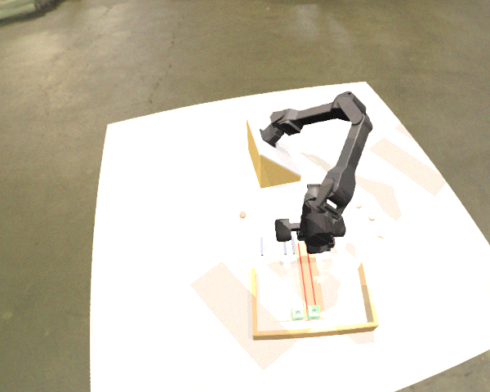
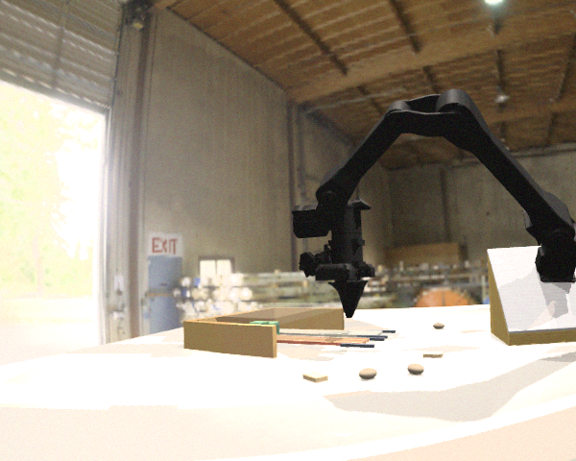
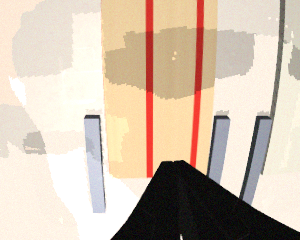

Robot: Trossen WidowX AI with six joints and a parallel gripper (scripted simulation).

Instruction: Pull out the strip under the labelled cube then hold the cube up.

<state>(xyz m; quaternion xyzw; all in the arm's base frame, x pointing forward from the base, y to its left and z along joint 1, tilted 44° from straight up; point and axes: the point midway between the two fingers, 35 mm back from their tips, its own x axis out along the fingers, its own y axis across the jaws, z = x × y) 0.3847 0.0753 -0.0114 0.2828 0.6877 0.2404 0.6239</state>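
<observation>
Now: gripper tip 9 cm short of the red-lined strip, 4 cm above it and 1 cm to the left of it. Round my gripper tip: small tile (26 cm to the left, 4 cm below, 1 cm behind).
</observation>
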